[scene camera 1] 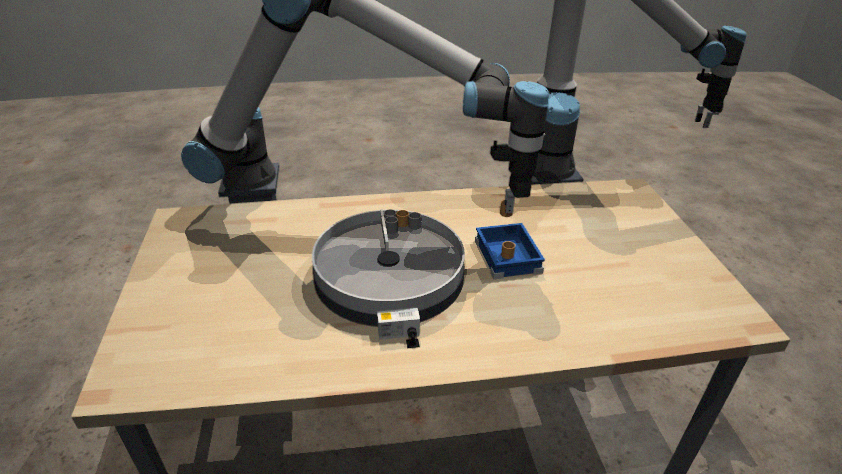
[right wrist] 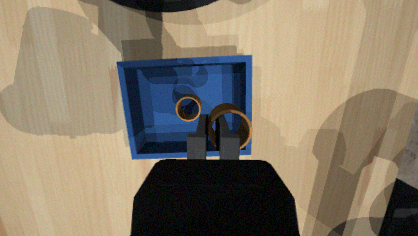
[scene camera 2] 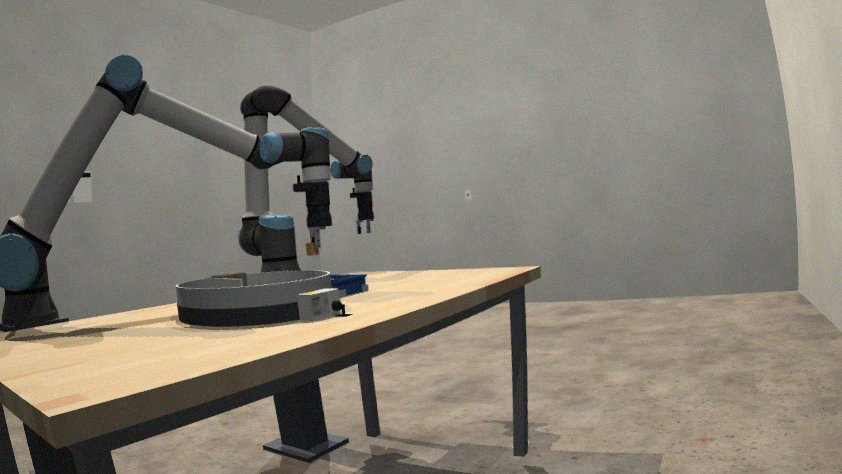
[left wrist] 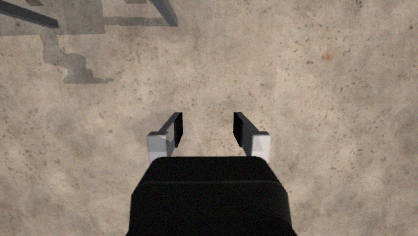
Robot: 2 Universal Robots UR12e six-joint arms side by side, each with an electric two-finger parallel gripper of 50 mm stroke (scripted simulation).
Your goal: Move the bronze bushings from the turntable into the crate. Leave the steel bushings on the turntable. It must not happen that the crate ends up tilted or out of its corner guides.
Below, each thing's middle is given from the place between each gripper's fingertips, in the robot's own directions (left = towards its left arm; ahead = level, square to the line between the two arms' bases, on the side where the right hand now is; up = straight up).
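The blue crate (scene camera 1: 527,256) is 130 mm below my right hand (scene camera 2: 316,248), 30 mm ahead of it and 10 mm to the left of it. As for my left hand (scene camera 1: 701,124), it is 58 cm short of the blue crate, 89 cm to the left of the crate and 15 cm above it.
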